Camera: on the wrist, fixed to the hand. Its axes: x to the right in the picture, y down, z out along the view.
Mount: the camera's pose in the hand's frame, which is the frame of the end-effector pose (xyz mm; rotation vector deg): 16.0 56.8 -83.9 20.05 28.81 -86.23
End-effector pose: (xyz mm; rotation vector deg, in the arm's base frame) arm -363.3 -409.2 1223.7 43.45 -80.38 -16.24
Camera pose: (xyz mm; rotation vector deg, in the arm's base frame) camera -294.8 -351.0 1273.2 110.75 -9.56 -52.71
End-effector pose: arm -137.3 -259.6 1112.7 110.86 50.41 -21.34
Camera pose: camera -94.0 -197.8 1182.2 72.94 153.20 -53.53
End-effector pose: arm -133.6 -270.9 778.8 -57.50 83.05 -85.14
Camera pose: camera -216.5 -256.8 720.1 74.99 -20.48 138.49
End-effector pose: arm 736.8 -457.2 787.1 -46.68 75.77 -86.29
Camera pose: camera 667.0 -441.4 713.6 62.22 -25.71 146.97
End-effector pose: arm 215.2 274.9 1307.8 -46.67 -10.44 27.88
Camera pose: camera 238.0 261.0 1208.7 -15.04 -10.64 -61.47
